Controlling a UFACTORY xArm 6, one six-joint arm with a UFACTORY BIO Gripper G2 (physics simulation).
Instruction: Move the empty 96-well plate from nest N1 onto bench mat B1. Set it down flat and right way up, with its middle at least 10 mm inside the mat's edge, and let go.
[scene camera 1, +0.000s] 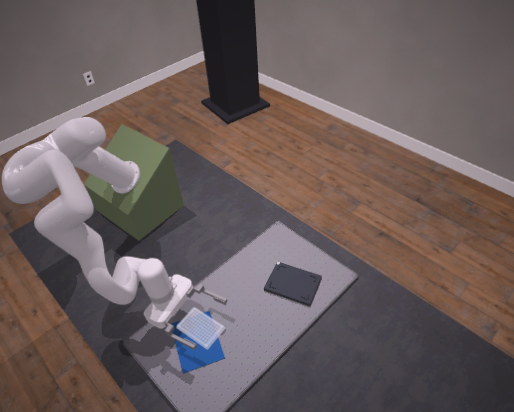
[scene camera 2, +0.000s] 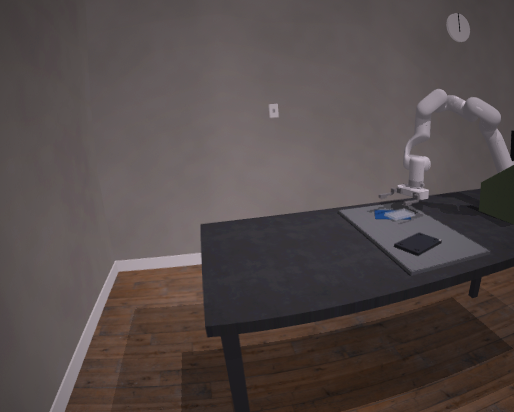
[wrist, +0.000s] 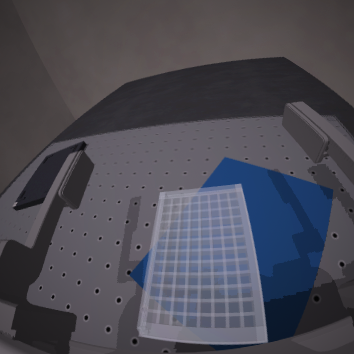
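Pixels of known places: hand at its tool point: (scene camera 1: 205, 321) (scene camera 2: 394, 199) (wrist: 182, 153); arm's base at its link origin: (scene camera 1: 126, 177) (scene camera 2: 506, 172).
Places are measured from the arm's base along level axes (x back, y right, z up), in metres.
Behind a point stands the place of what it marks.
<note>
The clear 96-well plate (scene camera 1: 200, 327) @(y 0.053, x -0.600, z -0.177 m) (scene camera 2: 400, 215) @(y 0.019, x -0.608, z -0.175 m) (wrist: 200, 260) @(y 0.056, x -0.590, z -0.174 m) lies flat with its well grid facing up, partly on the blue bench mat B1 (scene camera 1: 202, 361) @(y 0.102, x -0.693, z -0.188 m) (scene camera 2: 382, 215) @(y 0.069, x -0.671, z -0.185 m) (wrist: 290, 220). It is turned relative to the mat, and part of it reaches past the mat's edge over the grey board. Its middle appears over the blue, near that edge. My gripper (scene camera 1: 209, 322) @(y 0.042, x -0.630, z -0.108 m) (wrist: 192, 156) @(y 0.042, x -0.630, z -0.108 m) is open and empty, above the plate, with its fingers wide apart and clear of the plate's sides. The dark nest N1 (scene camera 1: 293, 283) @(y -0.277, x -0.648, z -0.178 m) (scene camera 2: 418, 243) @(y -0.292, x -0.648, z -0.178 m) (wrist: 45, 175) @(y -0.271, x -0.628, z -0.178 m) holds no plate.
The grey perforated board (scene camera 1: 250, 280) @(y -0.174, x -0.543, z -0.190 m) (scene camera 2: 440, 260) @(y -0.428, x -0.615, z -0.190 m) (wrist: 100, 210) @(y -0.083, x -0.609, z -0.190 m) carries the mat and the nest. A green block (scene camera 1: 157, 195) @(y -0.071, x -0.090, z -0.067 m) (scene camera 2: 500, 197) @(y -0.074, x -0.089, z -0.099 m) stands by the arm's base. A black column (scene camera 1: 232, 60) stands beyond the table.
</note>
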